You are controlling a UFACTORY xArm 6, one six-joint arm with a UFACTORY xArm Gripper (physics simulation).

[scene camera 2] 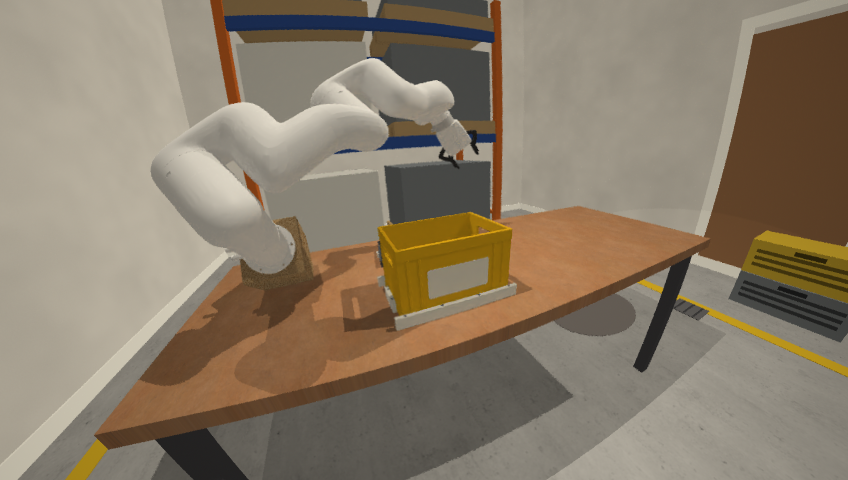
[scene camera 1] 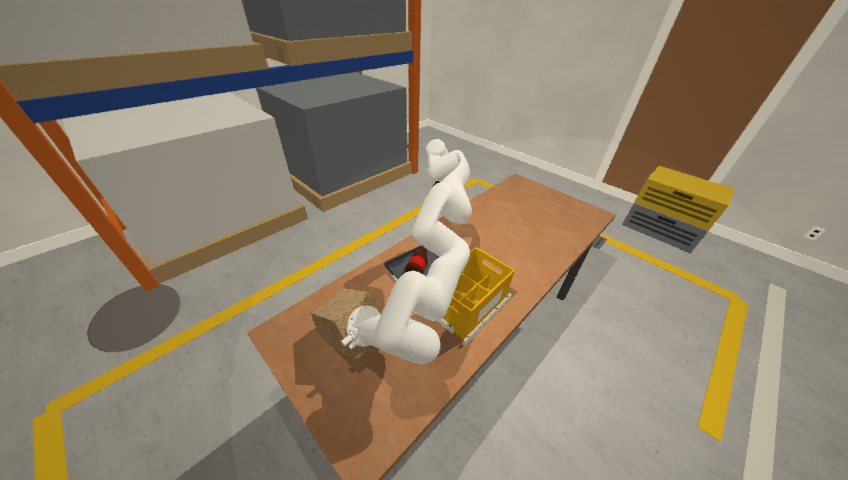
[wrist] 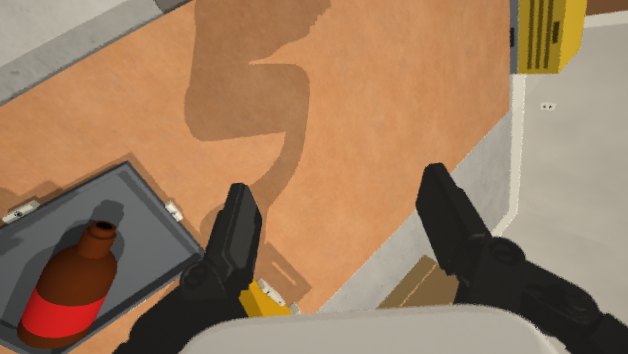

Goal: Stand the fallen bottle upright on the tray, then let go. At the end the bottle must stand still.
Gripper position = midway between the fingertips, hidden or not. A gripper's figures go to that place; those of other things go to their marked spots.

Labels:
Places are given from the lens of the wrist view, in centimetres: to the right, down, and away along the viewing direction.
my gripper [wrist: 335, 192]: 1, 1, 12
dark grey tray [wrist: 152, 249]: -25, 11, 37
brown bottle [wrist: 72, 287]: -28, 13, 27
The marked spots on the brown bottle and the dark grey tray are 11 cm apart.

